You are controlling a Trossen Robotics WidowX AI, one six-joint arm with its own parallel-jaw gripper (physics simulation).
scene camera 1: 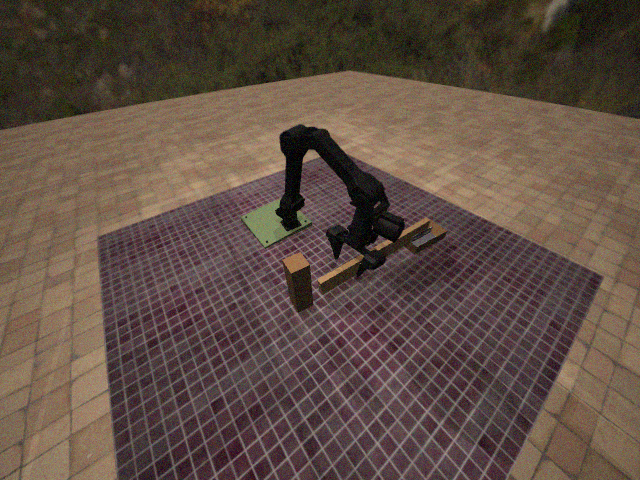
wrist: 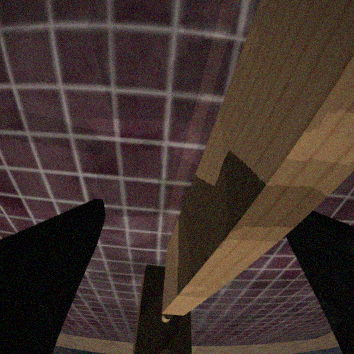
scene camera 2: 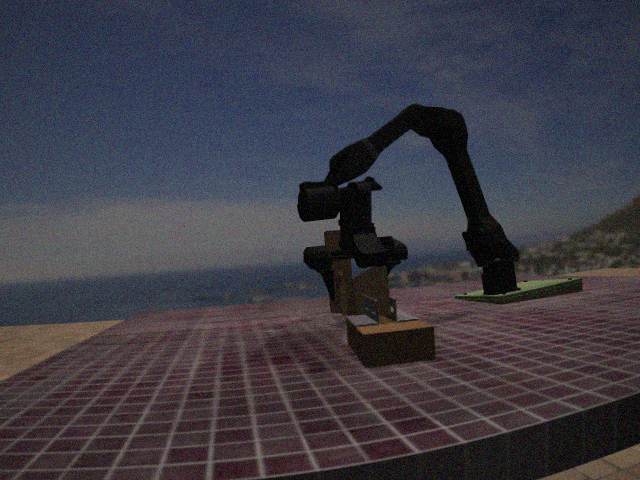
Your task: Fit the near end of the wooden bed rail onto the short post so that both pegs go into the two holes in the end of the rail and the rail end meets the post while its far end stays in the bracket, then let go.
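Pixels of known places: gripper, fingertip midpoint: (scene camera 1: 346,267) (wrist: 194,209); arm's base, link origin: (scene camera 1: 290,223) (scene camera 2: 501,292).
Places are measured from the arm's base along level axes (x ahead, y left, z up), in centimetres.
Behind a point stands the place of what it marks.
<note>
The wooden rail (scene camera 1: 338,276) @[x 34.0, y -0.1, z 3.5 cm] (scene camera 2: 371,289) @[x 33.9, y 35.6, z 5.9 cm] (wrist: 295,100) runs between the bracket (scene camera 1: 424,239) @[x 35.6, y 35.2, z 2.2 cm] (scene camera 2: 371,310) @[x 34.2, y 36.0, z 3.3 cm] and the short post (scene camera 1: 299,284) @[x 35.6, y -13.2, z 11.0 cm] (scene camera 2: 343,284) (wrist: 150,300) @[x 31.6, y -9.9, z 2.3 cm]. Its far end is between the bracket's metal plates. Its near end is beside the post, with a small gap in scene camera 1. One peg (wrist: 165,318) @[x 33.0, y -8.7, z 4.1 cm] shows just below the rail end in the wrist view; the other peg and the rail's holes are hidden. My gripper (scene camera 1: 347,266) @[x 31.9, y 4.4, z 2.6 cm] (scene camera 2: 360,289) @[x 31.9, y 4.4, z 2.6 cm] (wrist: 194,209) @[x 31.9, y 4.4, z 2.6 cm] is open, its fingers low on either side of the rail, gripping nothing. The rail is nearer the right finger in the wrist view.
The bracket is on a low wooden block (scene camera 1: 439,232) @[x 35.8, y 42.9, z 2.0 cm] (scene camera 2: 392,347) @[x 33.8, y 46.2, z 0.3 cm]. The arm's base stands on a green plate (scene camera 1: 258,224) @[x -6.5, y -11.3, z 0.0 cm] (scene camera 2: 558,287) @[x -10.8, y 6.0, z 0.0 cm] behind the post in scene camera 1. All stand on a purple tiled surface (scene camera 1: 361,372) @[x 57.1, y -8.9, z -1.6 cm] (scene camera 2: 232,382) @[x 50.6, y 47.6, z -1.6 cm].
</note>
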